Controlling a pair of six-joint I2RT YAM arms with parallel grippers.
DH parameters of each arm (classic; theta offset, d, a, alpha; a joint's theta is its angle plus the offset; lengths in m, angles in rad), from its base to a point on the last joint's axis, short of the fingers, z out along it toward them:
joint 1: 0 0.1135 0.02 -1.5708
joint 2: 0 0 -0.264 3.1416
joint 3: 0.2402 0 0.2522 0
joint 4: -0.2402 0 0.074 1.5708
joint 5: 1.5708 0 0 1.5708
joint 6: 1.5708 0.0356 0 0
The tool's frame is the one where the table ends.
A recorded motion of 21 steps. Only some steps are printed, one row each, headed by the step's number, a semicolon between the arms.
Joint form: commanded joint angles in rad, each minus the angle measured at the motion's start. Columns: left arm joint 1, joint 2, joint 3, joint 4, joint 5, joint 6; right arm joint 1, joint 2, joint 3, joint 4, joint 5, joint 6.
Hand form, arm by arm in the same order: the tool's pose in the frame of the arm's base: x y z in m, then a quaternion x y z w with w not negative. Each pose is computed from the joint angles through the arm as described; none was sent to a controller.
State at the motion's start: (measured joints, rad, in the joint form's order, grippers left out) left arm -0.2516 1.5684 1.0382 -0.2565 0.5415 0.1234; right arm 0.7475 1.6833 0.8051 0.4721 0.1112 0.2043
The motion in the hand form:
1: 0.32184 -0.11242 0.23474 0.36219 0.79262 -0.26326 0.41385; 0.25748 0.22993 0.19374 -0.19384 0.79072 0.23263 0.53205
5: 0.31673 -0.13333 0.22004 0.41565 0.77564 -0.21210 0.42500; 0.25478 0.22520 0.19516 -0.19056 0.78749 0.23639 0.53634
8: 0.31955 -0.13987 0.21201 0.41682 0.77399 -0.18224 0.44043; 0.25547 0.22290 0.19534 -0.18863 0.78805 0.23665 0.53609
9: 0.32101 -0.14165 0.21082 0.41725 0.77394 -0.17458 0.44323; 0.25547 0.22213 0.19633 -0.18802 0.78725 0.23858 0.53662
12: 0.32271 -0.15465 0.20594 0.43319 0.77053 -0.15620 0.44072; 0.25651 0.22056 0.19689 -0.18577 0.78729 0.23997 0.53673
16: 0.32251 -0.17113 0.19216 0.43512 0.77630 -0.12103 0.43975; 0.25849 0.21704 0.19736 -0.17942 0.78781 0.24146 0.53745
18: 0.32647 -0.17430 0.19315 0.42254 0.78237 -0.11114 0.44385; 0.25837 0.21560 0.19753 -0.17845 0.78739 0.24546 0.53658
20: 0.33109 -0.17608 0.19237 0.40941 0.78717 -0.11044 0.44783; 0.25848 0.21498 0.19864 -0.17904 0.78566 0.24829 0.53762
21: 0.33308 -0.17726 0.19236 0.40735 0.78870 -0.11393 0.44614; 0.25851 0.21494 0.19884 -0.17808 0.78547 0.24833 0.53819
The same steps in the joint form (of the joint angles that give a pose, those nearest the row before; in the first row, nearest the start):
1: -0.0257 0.0020 -0.0218 0.1323 0.0557 0.1641; -0.0103 -0.0477 -0.0341 0.0597 -0.0312 -0.0049
5: -0.0975 0.0251 -0.0569 0.1949 -0.0455 0.2688; -0.0158 -0.0684 -0.0561 0.0747 -0.0360 -0.0018
8: -0.1188 0.0494 -0.0745 0.2681 -0.1153 0.2784; -0.0227 -0.0726 -0.0596 0.0737 -0.0408 -0.0003
9: -0.1236 0.0576 -0.0722 0.2790 -0.1327 0.2822; -0.0248 -0.0766 -0.0606 0.0739 -0.0448 0.0013
12: -0.1602 0.0899 -0.0540 0.2853 -0.1809 0.3078; -0.0309 -0.0788 -0.0610 0.0739 -0.0499 0.0043
16: -0.2116 0.1368 -0.0579 0.3335 -0.2863 0.3077; -0.0432 -0.0824 -0.0642 0.0767 -0.0559 0.0118
18: -0.2178 0.1509 -0.0400 0.3396 -0.3218 0.2866; -0.0472 -0.0864 -0.0686 0.0794 -0.0651 0.0166
20: -0.2178 0.1687 -0.0265 0.3547 -0.3360 0.2613; -0.0495 -0.0897 -0.0693 0.0822 -0.0719 0.0166
21: -0.2178 0.1771 -0.0155 0.3497 -0.3319 0.2538; -0.0495 -0.0900 -0.0693 0.0832 -0.0705 0.0178

